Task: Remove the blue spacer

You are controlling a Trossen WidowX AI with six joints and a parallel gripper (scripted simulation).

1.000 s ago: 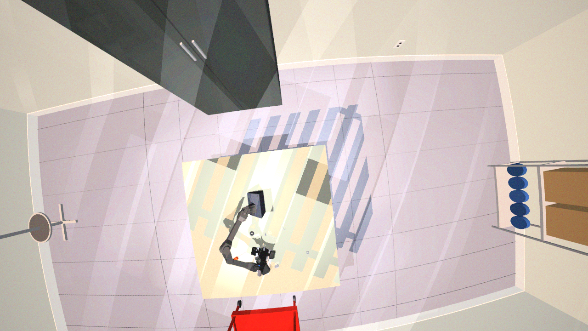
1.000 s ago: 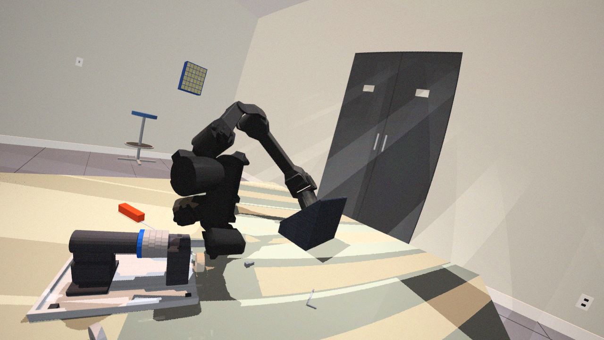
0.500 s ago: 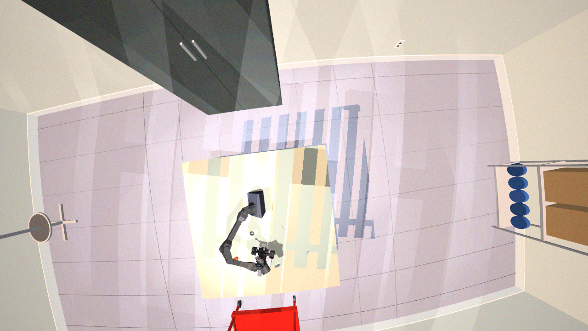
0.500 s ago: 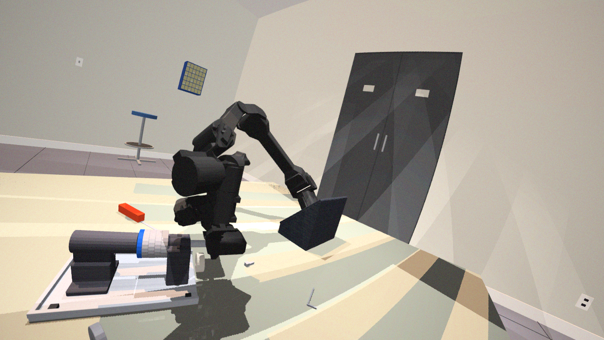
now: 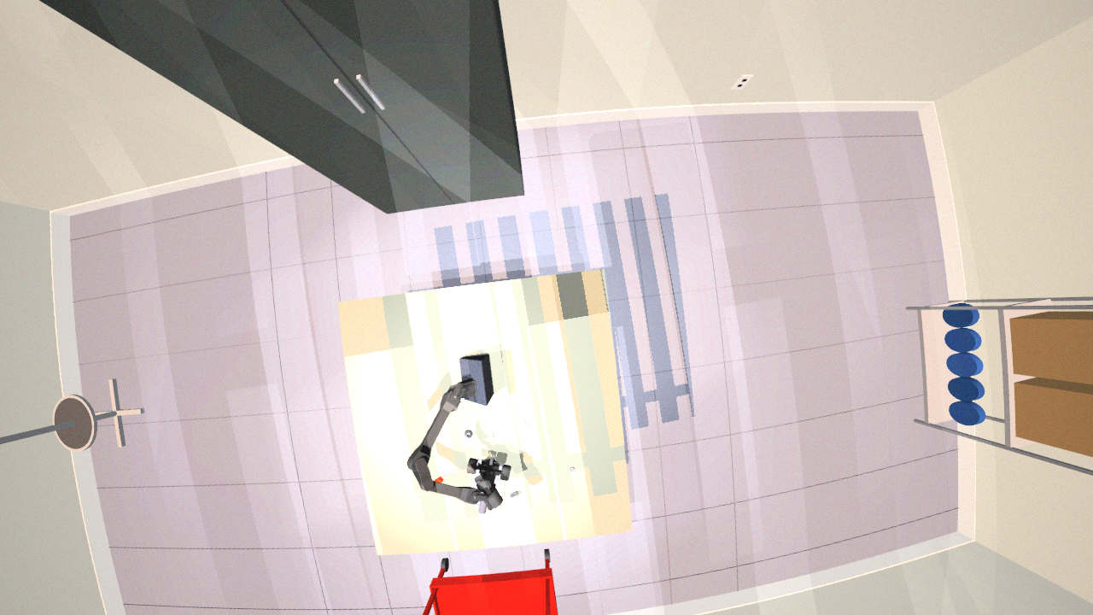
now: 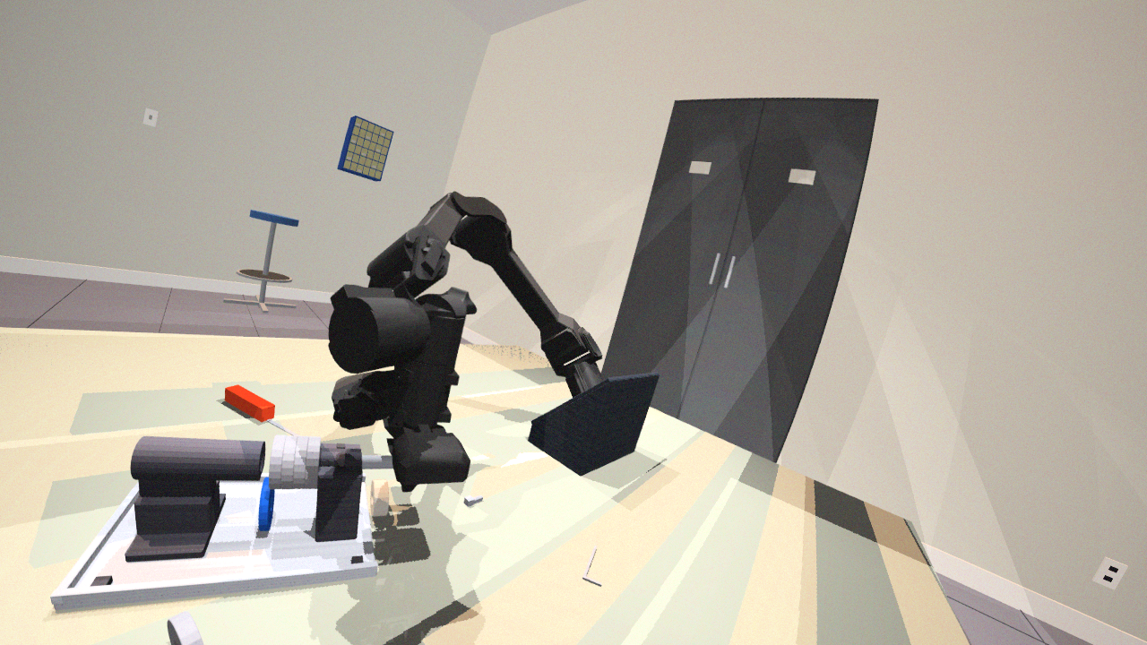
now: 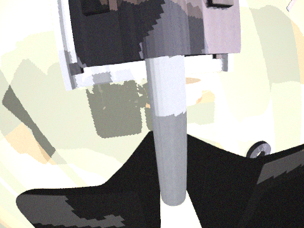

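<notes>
Now: gripper tip 30 mm above the cream ring, 20 mm to the left of it and 20 mm short of it. From my gripper tip the other things lie so: grey shaft (50 mm ahead, 30 mm above, 10 mm to the right); blue spacer (130 mm ahead, 30 mm to the right, 10 mm below); bolt (100 mm behind, 40 mm below).
</notes>
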